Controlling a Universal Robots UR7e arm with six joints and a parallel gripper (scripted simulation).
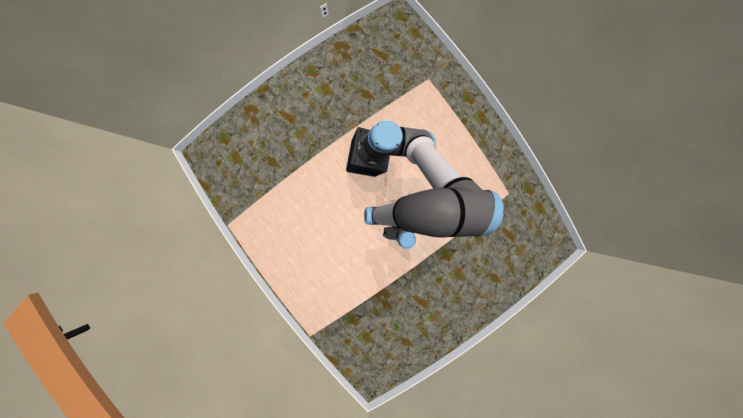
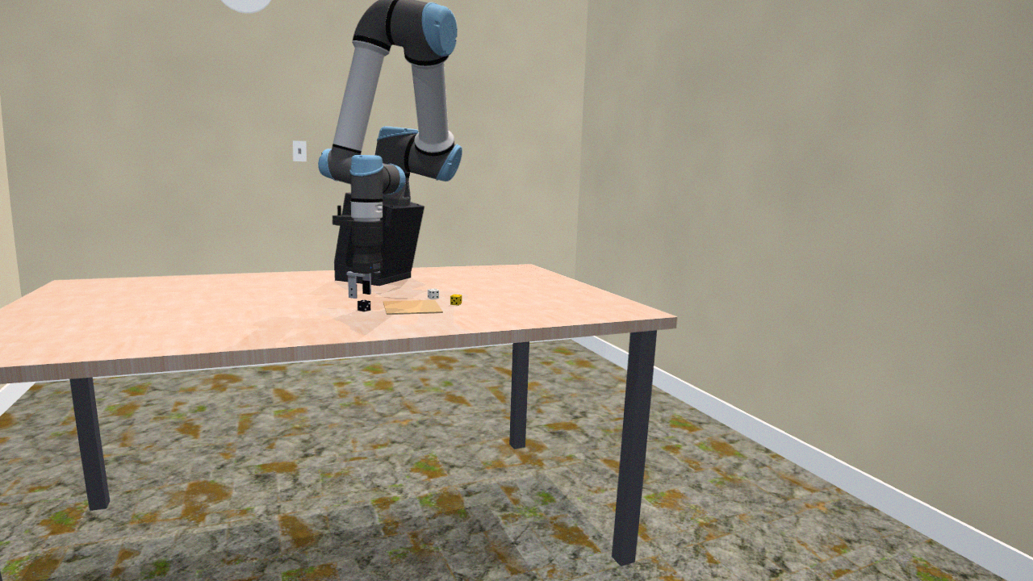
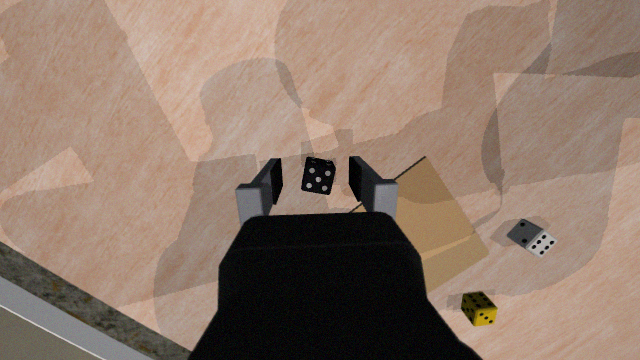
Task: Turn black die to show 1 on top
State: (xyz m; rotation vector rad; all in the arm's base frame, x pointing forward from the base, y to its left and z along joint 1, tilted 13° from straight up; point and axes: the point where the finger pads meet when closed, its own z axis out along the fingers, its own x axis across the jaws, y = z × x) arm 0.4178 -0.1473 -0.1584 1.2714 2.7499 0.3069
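My hand is 1 cm short of the black die, 1 cm to the right of it and 4 cm above it. The rest, counted from my hand: tan mat 1 cm ahead, 13 cm to the left, 5 cm below; white die 8 cm behind, 22 cm to the left, 4 cm below; yellow die 1 cm ahead, 25 cm to the left, 4 cm below.
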